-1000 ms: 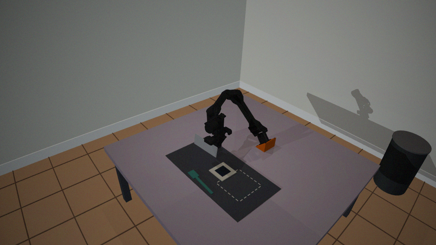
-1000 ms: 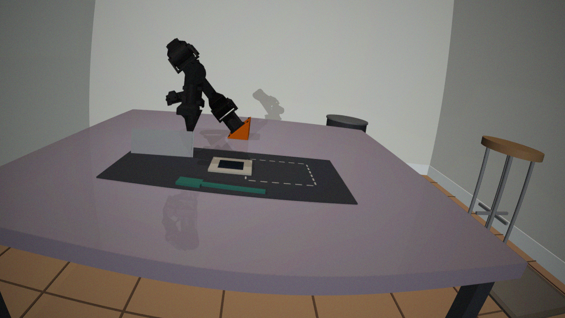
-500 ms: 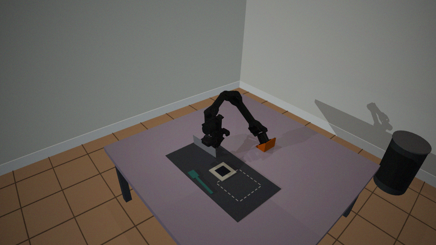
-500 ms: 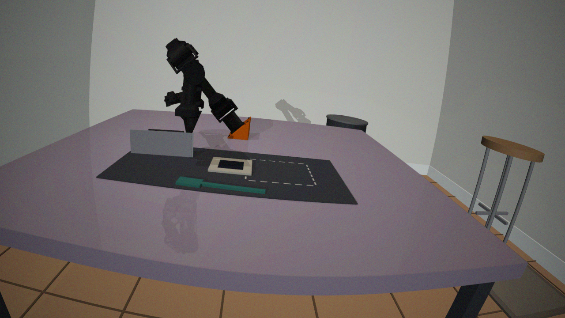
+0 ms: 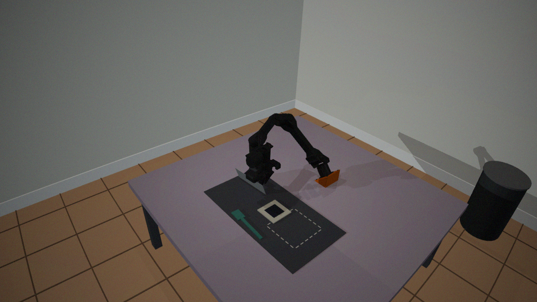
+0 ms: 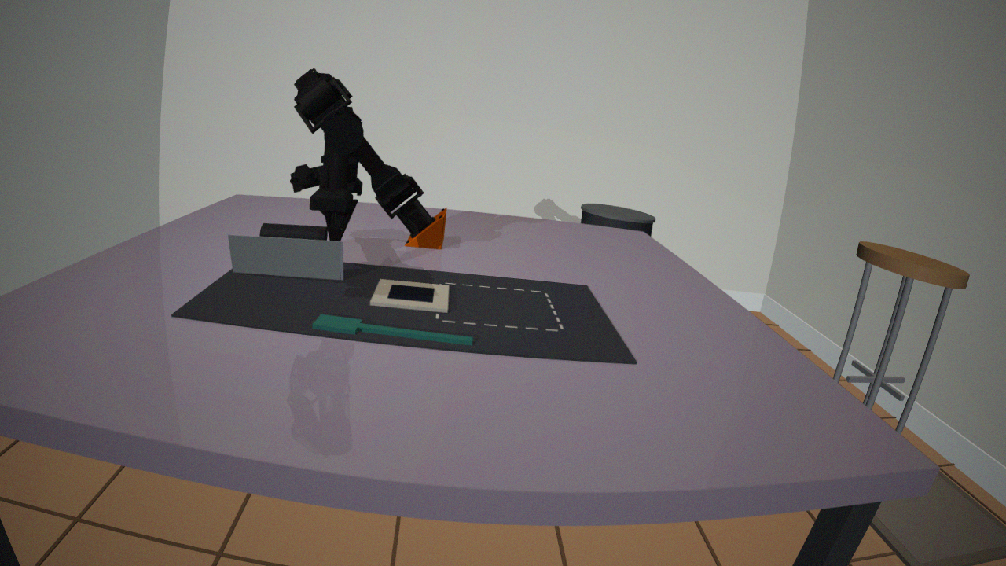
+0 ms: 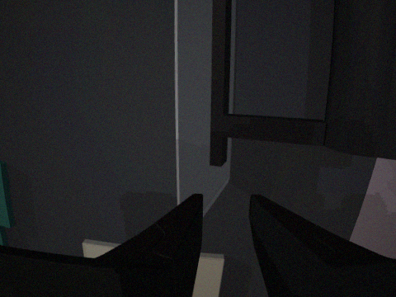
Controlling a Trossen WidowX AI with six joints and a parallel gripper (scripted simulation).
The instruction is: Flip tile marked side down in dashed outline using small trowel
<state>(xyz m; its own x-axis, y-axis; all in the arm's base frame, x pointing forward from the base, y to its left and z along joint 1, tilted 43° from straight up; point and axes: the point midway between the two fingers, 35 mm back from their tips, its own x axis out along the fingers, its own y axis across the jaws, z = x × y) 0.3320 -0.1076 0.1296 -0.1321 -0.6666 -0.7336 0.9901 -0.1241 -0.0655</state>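
My gripper tip is 6 cm to the left of the trowel, 3 cm past it and 1 cm above it. From my gripper tip the other things lie so: beige tile 13 cm to the left, 6 cm below, 6 cm ahead; then flat green tool 21 cm ahead, 7 cm to the left, 6 cm below.
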